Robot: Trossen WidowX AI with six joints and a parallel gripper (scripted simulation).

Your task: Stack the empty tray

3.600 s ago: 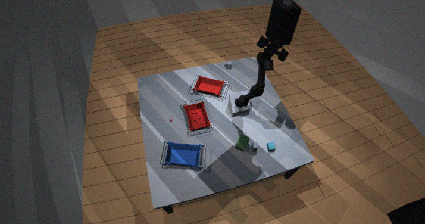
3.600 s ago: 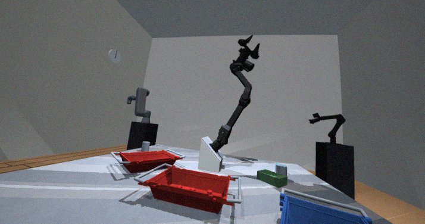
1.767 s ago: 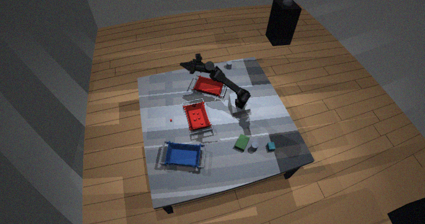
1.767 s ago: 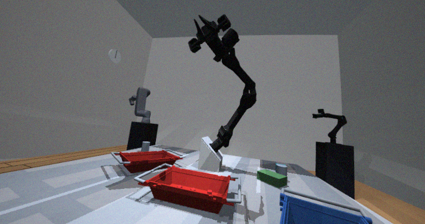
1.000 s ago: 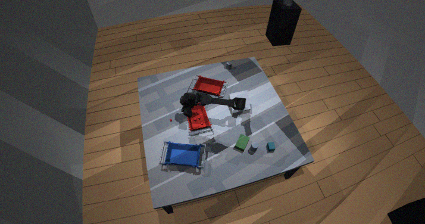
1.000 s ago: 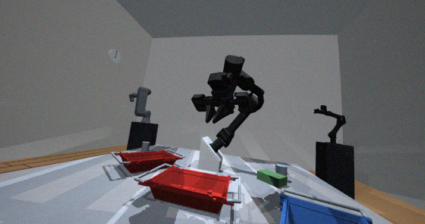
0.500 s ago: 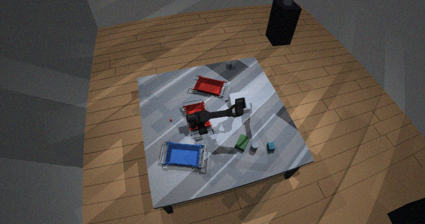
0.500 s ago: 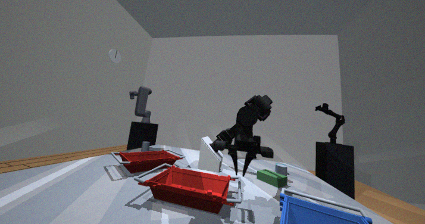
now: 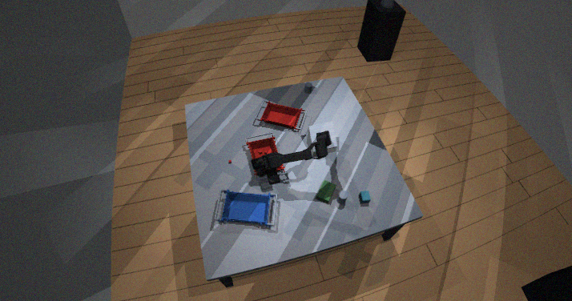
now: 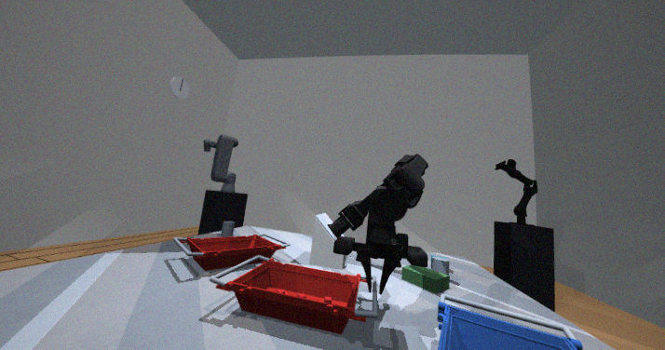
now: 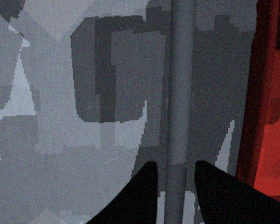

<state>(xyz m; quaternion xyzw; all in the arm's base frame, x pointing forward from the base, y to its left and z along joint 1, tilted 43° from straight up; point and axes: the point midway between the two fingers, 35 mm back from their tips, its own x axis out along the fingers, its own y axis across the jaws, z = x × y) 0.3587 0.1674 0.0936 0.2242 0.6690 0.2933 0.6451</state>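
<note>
My gripper tip is now 48 cm to the left of the red tray, 16 cm past it and 2 cm above it. From my gripper tip the other things lie so: teal cube (52 cm behind, 23 cm to the left, 4 cm below); then green block (30 cm behind, 15 cm to the left, 4 cm below); then red bit (23 cm ahead, 19 cm to the right, 5 cm below).
</note>
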